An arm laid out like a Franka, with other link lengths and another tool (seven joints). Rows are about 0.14 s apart.
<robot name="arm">
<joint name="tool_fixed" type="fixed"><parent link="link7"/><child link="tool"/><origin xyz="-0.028 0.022 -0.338" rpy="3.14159 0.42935 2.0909"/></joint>
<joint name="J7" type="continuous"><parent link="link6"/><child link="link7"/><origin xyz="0.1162 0 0" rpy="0 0 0"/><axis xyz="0 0 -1"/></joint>
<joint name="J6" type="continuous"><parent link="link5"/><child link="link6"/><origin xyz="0 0 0" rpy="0 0 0"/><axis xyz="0 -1 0"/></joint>
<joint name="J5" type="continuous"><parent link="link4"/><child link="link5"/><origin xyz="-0.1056 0 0.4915" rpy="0 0 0"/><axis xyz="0 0 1"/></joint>
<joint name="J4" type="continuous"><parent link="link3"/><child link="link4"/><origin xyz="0.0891 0 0" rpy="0 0 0"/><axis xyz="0 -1 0"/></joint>
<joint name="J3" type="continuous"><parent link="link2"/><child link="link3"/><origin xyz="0 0 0.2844" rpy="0 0 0"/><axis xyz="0 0 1"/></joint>
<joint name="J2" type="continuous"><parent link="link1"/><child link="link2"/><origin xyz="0 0 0" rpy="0 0 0"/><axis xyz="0 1 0"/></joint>
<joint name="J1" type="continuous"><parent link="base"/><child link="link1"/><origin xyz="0 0 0.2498" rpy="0 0 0"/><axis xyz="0 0 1"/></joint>
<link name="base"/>
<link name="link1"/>
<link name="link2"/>
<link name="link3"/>
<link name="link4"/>
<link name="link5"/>
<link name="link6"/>
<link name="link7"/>
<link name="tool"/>
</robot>
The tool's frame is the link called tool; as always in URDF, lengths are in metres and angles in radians. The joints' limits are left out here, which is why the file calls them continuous.
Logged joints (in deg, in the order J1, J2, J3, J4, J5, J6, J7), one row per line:
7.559, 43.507, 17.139, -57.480, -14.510, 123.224, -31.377
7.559, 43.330, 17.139, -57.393, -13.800, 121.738, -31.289
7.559, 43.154, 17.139, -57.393, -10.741, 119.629, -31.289
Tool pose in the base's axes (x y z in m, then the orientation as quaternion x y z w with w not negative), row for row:
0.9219, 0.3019, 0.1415, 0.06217, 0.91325, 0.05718, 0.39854
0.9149, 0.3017, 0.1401, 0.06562, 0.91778, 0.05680, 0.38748
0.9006, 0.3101, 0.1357, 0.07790, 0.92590, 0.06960, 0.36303
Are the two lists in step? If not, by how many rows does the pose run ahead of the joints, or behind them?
They are in step.
